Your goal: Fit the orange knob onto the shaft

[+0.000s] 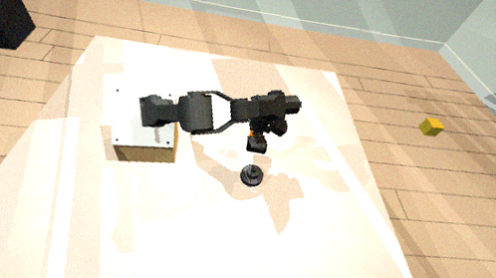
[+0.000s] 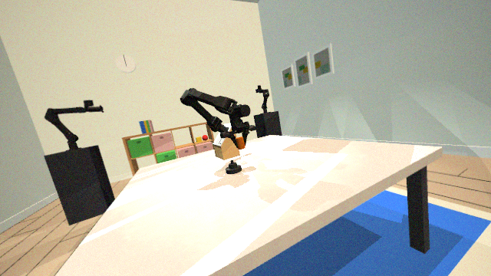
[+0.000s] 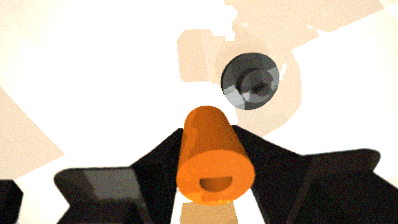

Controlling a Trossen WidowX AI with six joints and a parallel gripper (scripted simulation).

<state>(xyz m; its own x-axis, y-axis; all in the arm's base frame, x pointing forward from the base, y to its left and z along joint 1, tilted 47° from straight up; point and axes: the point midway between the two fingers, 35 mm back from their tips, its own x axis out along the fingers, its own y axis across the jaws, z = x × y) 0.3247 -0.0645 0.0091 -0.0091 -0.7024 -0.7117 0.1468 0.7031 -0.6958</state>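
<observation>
The dark round pedestal is 1 cm ahead of my gripper tip, 7 cm to the right of it and 8 cm below it. Round my gripper tip: orange knob 2 cm above.
</observation>
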